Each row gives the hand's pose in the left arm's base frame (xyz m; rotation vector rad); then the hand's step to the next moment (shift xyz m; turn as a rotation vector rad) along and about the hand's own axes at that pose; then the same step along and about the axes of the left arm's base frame.
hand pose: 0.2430 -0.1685 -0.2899 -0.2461 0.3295 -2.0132
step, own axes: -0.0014 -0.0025 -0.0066 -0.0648 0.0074 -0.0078
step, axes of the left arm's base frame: -0.0035 0.0031 -0.0054 0.0326 0.0558 -0.0118
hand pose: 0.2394 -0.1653 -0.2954 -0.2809 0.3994 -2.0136
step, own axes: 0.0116 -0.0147 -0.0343 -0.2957 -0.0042 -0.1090
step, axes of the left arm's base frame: -0.0297 0.0014 -0.0254 0.0909 0.2825 -0.1061
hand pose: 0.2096 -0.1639 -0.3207 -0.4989 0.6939 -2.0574
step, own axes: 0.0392 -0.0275 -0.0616 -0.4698 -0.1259 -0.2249
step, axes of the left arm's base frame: -0.0735 -0.0030 -0.0260 0.0407 0.5179 -0.1316
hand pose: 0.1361 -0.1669 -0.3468 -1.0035 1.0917 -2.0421
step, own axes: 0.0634 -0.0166 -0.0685 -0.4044 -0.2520 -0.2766
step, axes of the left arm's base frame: -0.0933 -0.0139 0.0099 -0.0567 0.5477 -0.0199
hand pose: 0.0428 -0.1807 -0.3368 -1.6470 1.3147 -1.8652
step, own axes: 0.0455 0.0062 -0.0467 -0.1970 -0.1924 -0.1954
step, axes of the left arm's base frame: -0.0570 -0.0178 0.0269 -0.0603 0.3283 0.0509
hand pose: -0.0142 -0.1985 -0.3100 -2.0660 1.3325 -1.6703
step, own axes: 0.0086 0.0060 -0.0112 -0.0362 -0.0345 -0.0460
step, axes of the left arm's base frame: -0.0129 -0.0054 0.0063 -0.0201 0.0637 0.0125
